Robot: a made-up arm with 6 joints. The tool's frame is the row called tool.
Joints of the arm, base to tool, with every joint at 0 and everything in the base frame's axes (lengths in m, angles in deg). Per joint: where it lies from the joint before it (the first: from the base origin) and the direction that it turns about. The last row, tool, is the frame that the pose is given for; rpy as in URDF.
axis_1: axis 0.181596 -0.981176 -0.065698 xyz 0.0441 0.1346 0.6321
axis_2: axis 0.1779 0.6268 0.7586 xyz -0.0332 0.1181 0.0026
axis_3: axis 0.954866 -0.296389 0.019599 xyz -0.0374 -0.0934 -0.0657
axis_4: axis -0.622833 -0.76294 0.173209 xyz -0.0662 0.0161 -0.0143
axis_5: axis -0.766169 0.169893 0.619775 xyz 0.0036 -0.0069 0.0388
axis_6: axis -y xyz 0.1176 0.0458 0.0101
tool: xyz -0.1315 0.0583 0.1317 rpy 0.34 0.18 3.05
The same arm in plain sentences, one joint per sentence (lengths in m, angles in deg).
The arm has six revolute joints in a row. What follows holds with every joint at zero, and every direction is one of the base frame's.
Joint 1 is mounted 0.0441 m along +x and 0.1346 m along +y and 0.6321 m along +z from the base frame's origin and rotates about the direction (0.181596, -0.981176, -0.065698).
Joint 2 is mounted 0.0332 m along -x and 0.1181 m along +y and 0.0026 m along +z from joint 1 and rotates about the direction (0.1779, 0.6268, 0.7586).
Joint 3 is mounted 0.0374 m along -x and 0.0934 m along -y and 0.0657 m along -z from joint 2 and rotates about the direction (0.954866, -0.296389, 0.019599).
Joint 4 is mounted 0.0662 m along -x and 0.0161 m along +y and 0.0143 m along -z from joint 3 and rotates about the direction (-0.622833, -0.76294, 0.173209).
Joint 5 is mounted 0.0036 m along +x and 0.0069 m along -y and 0.0388 m along +z from joint 4 and rotates about the direction (-0.766169, 0.169893, 0.619775).
Joint 6 is mounted 0.1176 m along +x and 0.0458 m along +y and 0.0101 m along +z from joint 5 and rotates about -y.
The tool frame, which is the frame that the pose is given for, is mounted 0.1315 m along -x and 0.0583 m along +y and 0.1317 m along +z from joint 6; its axes are the base frame's turned by roll 0.34, pitch 0.18 and yaw 3.05 deg (as in URDF: about the fixed x, then y, then z).

